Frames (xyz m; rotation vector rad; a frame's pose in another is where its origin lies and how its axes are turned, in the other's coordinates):
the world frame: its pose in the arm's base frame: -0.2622 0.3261 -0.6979 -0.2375 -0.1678 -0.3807
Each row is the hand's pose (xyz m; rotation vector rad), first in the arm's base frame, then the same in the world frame.
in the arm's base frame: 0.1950 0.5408 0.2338 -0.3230 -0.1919 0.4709
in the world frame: 0.5357 0.1862 0.8953 -0.0105 -0.1437 0.8401
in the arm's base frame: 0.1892 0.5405 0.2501 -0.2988 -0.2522 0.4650
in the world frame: 0.5338 0.1805 0.9115 0.0242 -0.1979 0.8243
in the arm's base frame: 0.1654 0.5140 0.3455 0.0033 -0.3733 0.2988
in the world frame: 0.5409 0.1286 0.9989 0.3337 -0.2374 0.6245
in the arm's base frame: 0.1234 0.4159 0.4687 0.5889 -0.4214 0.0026
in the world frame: 0.5618 -0.0003 1.0964 0.8900 -0.1419 0.2685
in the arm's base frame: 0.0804 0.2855 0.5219 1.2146 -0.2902 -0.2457
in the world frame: 0.5786 -0.1449 1.1185 1.4471 0.1217 -0.0501
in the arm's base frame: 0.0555 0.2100 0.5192 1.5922 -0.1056 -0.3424
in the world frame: 0.5815 -0.2220 1.0992 1.7677 0.3758 -0.1933
